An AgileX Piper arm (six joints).
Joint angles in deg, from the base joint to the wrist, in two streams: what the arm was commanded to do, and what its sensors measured. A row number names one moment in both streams.
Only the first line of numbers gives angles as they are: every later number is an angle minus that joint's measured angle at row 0.
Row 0, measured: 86.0, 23.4, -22.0, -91.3, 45.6, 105.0
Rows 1 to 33, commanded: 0.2, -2.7, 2.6, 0.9, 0.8, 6.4; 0.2, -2.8, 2.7, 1.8, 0.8, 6.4; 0.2, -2.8, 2.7, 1.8, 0.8, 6.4; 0.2, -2.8, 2.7, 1.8, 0.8, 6.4; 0.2, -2.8, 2.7, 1.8, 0.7, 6.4; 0.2, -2.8, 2.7, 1.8, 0.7, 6.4; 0.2, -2.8, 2.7, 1.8, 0.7, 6.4; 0.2, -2.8, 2.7, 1.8, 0.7, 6.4; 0.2, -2.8, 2.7, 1.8, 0.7, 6.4; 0.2, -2.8, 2.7, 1.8, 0.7, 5.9; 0.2, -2.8, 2.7, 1.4, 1.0, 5.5; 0.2, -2.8, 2.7, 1.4, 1.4, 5.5; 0.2, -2.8, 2.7, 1.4, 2.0, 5.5; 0.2, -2.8, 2.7, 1.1, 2.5, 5.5; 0.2, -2.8, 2.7, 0.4, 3.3, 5.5; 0.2, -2.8, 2.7, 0.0, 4.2, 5.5; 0.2, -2.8, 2.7, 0.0, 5.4, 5.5; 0.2, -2.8, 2.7, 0.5, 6.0, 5.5; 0.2, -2.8, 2.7, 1.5, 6.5, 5.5; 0.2, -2.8, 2.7, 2.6, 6.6, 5.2; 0.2, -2.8, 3.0, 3.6, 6.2, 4.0; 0.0, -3.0, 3.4, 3.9, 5.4, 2.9; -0.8, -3.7, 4.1, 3.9, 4.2, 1.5; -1.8, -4.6, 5.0, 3.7, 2.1, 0.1; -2.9, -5.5, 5.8, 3.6, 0.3, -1.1; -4.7, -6.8, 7.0, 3.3, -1.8, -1.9; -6.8, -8.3, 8.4, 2.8, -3.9, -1.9; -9.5, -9.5, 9.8, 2.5, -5.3, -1.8; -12.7, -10.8, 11.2, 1.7, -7.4, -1.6; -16.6, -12.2, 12.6, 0.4, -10.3, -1.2; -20.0, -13.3, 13.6, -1.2, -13.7, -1.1; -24.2, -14.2, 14.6, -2.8, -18.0, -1.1; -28.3, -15.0, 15.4, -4.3, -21.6, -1.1
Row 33, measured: -16.0, -11.7, 11.9, 1.8, -9.4, -0.7
